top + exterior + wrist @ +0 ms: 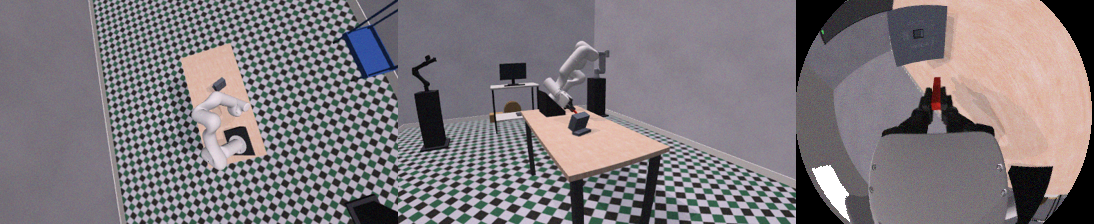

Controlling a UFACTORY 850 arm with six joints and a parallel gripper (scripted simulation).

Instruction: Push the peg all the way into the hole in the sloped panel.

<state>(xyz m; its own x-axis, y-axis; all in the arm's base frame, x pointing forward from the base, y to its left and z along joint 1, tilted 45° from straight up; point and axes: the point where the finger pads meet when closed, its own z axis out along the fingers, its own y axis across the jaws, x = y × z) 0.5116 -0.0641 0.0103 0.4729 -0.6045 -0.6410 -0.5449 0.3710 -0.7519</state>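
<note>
Now: the peg 20 mm below my hand, 20 mm ahead of it and 10 mm to the left of it.
</note>
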